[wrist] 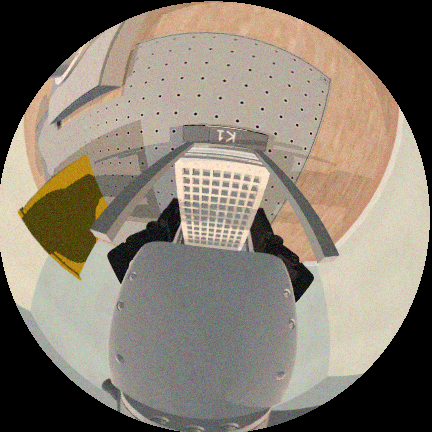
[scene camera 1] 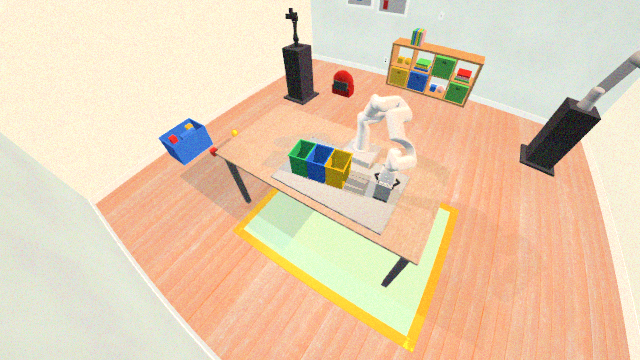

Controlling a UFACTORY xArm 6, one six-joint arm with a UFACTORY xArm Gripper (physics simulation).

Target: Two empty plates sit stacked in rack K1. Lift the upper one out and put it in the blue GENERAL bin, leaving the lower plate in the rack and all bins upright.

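Where they show: gripper, between the fingertips: (wrist: 216, 213); arm's base, origin of its link: (scene camera 1: 361, 147).
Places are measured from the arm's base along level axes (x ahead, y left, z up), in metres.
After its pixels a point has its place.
My gripper (scene camera 1: 387, 181) @(x 0.276, y 0.323, z 0.025 m) (wrist: 216, 213) @(x 0.276, y 0.323, z 0.025 m) is shut on the upper plate, one black finger at each long side. The upper plate (wrist: 223, 187) @(x 0.240, y 0.321, z 0.030 m) is pale with a grid of square wells; it is held level, slightly raised, between the rack's guide arms. Rack K1 (scene camera 1: 382, 194) @(x 0.344, y 0.340, z 0.035 m) (wrist: 197, 133) @(x 0.204, y 0.282, z -0.015 m) is grey, with its label facing the front of the wrist view. The lower plate is mostly hidden under the upper one, and its details cannot be made out. The blue bin (scene camera 1: 317, 172) @(x 0.445, y -0.090, z 0.061 m) stands upright between the green bin (scene camera 1: 300, 166) @(x 0.471, y -0.214, z 0.068 m) and the yellow bin (scene camera 1: 337, 176) @(x 0.416, y 0.048, z 0.084 m) (wrist: 60, 220) @(x 0.312, y 0.063, z 0.086 m).
The bins and rack stand on a grey perforated board (scene camera 1: 350, 206) @(x 0.493, y 0.202, z -0.032 m) (wrist: 215, 65) @(x 0.109, y 0.279, z -0.032 m) on the wooden table (scene camera 1: 407, 237) @(x 0.481, y 0.591, z -0.045 m) (wrist: 357, 130) @(x 0.065, y 0.532, z -0.045 m). The yellow bin is the nearest bin to the rack. A low grey fixture (scene camera 1: 356, 182) @(x 0.301, y 0.134, z -0.032 m) (wrist: 85, 92) lies between the yellow bin and the rack.
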